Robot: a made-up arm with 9 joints. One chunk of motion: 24 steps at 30 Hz.
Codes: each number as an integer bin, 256 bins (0 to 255) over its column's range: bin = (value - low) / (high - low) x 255, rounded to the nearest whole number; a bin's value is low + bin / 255 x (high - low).
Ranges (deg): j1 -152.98..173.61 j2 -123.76..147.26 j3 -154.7..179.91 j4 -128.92..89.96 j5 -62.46..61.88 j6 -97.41..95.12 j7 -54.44..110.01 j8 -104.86..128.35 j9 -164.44..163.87
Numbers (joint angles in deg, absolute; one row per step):
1: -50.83 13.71 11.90 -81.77 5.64 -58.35 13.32 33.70 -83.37
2: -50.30 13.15 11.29 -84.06 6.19 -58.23 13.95 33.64 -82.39
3: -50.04 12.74 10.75 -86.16 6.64 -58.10 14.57 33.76 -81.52
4: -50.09 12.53 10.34 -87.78 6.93 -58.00 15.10 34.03 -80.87
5: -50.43 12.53 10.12 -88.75 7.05 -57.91 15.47 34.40 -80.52
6: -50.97 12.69 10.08 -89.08 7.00 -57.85 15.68 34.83 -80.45
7: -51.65 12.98 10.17 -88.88 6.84 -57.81 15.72 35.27 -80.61
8: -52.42 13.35 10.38 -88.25 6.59 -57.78 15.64 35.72 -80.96
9: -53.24 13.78 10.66 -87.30 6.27 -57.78 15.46 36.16 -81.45
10: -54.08 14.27 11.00 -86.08 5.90 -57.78 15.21 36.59 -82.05
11: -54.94 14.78 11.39 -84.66 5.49 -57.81 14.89 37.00 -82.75
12: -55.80 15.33 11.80 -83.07 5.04 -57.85 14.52 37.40 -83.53
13: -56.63 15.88 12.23 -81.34 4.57 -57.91 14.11 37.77 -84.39
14: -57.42 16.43 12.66 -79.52 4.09 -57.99 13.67 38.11 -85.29
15: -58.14 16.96 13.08 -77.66 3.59 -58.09 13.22 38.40 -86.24
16: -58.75 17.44 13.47 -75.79 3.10 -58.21 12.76 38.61 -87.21
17: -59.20 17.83 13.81 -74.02 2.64 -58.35 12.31 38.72 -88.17
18: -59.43 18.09 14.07 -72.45 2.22 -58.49 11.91 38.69 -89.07
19: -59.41 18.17 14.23 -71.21 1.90 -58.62 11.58 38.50 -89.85
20: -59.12 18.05 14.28 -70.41 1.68 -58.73 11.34 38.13 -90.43
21: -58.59 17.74 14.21 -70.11 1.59 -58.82 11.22 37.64 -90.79
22: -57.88 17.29 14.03 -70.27 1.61 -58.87 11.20 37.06 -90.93
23: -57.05 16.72 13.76 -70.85 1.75 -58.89 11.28 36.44 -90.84
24: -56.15 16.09 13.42 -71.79 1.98 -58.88 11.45 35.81 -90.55
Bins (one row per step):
1: 80 129 127 55 140 52 105 152 63
2: 80 129 126 52 141 52 106 151 64
3: 80 128 126 50 142 52 107 152 64
4: 80 128 126 48 142 52 108 152 65
5: 80 128 126 47 143 52 108 152 65
6: 80 128 126 46 142 52 109 153 65
7: 79 129 126 47 142 52 109 153 65
8: 79 129 126 47 142 52 109 154 65
9: 78 129 126 48 141 52 108 154 64
10: 77 130 126 50 140 52 108 155 64
11: 77 130 127 52 139 52 108 155 63
12: 76 131 127 53 138 52 107 156 63
13: 75 131 127 55 137 52 106 156 62
14: 75 132 128 58 136 52 106 156 61
15: 74 132 128 60 135 52 105 157 61
16: 74 133 128 62 134 52 104 157 60
17: 73 133 128 64 134 52 104 157 59
18: 73 133 129 66 133 52 103 157 59
19: 73 134 129 67 132 51 102 157 58
20: 73 133 129 68 132 51 102 156 57
21: 74 133 129 69 131 51 102 156 57
22: 74 133 129 68 131 51 102 155 57
23: 75 132 128 68 132 51 102 155 57
24: 76 132 128 67 132 51 102 154 57

